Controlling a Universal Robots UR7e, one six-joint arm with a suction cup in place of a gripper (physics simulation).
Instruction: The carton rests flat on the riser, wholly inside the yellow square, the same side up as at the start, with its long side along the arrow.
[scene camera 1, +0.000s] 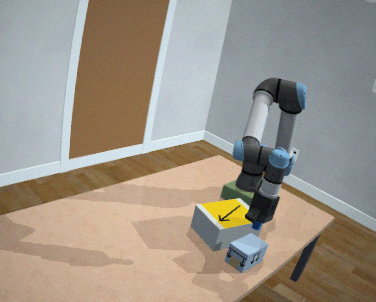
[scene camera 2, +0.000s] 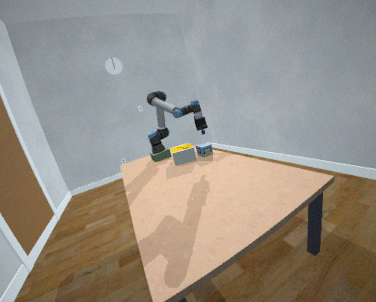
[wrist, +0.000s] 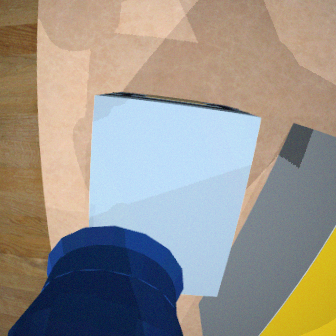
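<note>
The light blue carton (scene camera 1: 246, 251) (scene camera 2: 204, 150) (wrist: 170, 165) stands upright on the table beside the riser, with dark arrows printed on its sides. The grey riser (scene camera 1: 205, 230) (scene camera 2: 184, 156) (wrist: 255, 240) has a yellow square (scene camera 1: 220, 209) (scene camera 2: 181, 148) (wrist: 312, 295) on top with a black arrow (scene camera 1: 230, 213). My suction cup (scene camera 1: 257, 226) (scene camera 2: 203, 132) (wrist: 117, 250) is blue, holds nothing and hangs above the carton, apart from it in the second scene view. In the wrist view it covers the carton's lower left corner.
A green block (scene camera 1: 235, 190) (scene camera 2: 160, 155) is at the arm's base, beside the riser. The wooden table (scene camera 1: 100, 215) (scene camera 2: 225, 200) (wrist: 62, 150) carries them all; its edge runs close to the carton's outer side. Arm shadows fall across the table.
</note>
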